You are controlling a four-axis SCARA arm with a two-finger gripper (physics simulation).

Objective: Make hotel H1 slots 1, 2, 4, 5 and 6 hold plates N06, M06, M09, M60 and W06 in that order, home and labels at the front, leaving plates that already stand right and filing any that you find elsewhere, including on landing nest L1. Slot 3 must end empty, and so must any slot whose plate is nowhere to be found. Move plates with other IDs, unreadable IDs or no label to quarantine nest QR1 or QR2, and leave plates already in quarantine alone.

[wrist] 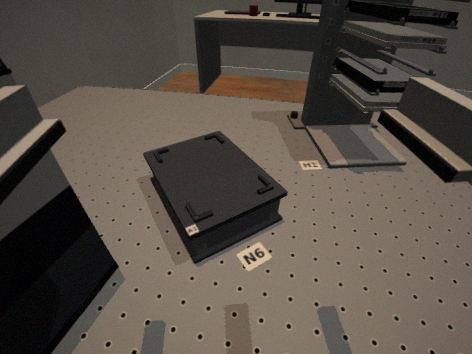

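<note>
My gripper point(227, 100) is open, with its two fingers wide apart at the left and right edges of the view and nothing between them. Hotel H1 point(321, 75) stands at the upper right, seen at an angle. A light plate point(367, 100) is lowest in it, with a dark plate point(367, 70) above. Bare rails show above that, then another light plate point(395, 33) and a dark plate point(395, 11) near the top edge. Their IDs are not readable here, and the hotel's top is cut off. Landing nest L1 and nests QR1 and QR2 cannot be identified in this view.
A black nest point(210, 175) with four corner brackets and a small A1 tag stands at centre left, bearing no plate. An N6 card point(254, 256) lies before it. The H1 card point(310, 165) lies beside the hotel's base plate point(320, 141). A desk point(260, 37) stands behind.
</note>
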